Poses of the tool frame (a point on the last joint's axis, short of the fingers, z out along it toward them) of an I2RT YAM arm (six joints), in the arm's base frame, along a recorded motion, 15 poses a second.
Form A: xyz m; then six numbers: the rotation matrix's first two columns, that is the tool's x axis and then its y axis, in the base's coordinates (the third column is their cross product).
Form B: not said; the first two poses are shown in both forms.
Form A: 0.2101 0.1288 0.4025 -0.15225 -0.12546 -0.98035 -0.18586 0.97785 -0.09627
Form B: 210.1 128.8 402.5 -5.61 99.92 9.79
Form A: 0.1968 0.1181 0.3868 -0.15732 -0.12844 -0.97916 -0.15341 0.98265 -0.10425
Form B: 196.8 118.1 386.8 -6.08 100.04 7.81
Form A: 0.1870 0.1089 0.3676 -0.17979 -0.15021 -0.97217 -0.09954 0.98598 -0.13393
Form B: 187.0 108.9 367.6 -7.84 101.08 4.25
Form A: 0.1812 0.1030 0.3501 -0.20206 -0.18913 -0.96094 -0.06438 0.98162 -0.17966
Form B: 181.2 103.0 350.1 -10.59 102.15 1.50
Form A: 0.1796 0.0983 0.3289 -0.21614 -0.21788 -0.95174 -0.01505 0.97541 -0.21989
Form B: 179.6 98.3 328.9 -13.01 102.36 -1.95
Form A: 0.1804 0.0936 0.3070 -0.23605 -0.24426 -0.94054 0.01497 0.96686 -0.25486
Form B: 180.4 93.6 307.0 -15.16 102.98 -4.37
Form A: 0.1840 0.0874 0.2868 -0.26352 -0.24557 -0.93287 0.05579 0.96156 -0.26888
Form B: 184.0 87.4 286.8 -16.08 103.87 -7.27
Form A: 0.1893 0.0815 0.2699 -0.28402 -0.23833 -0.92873 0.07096 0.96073 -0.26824
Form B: 189.3 81.5 269.9 -16.11 104.83 -8.45
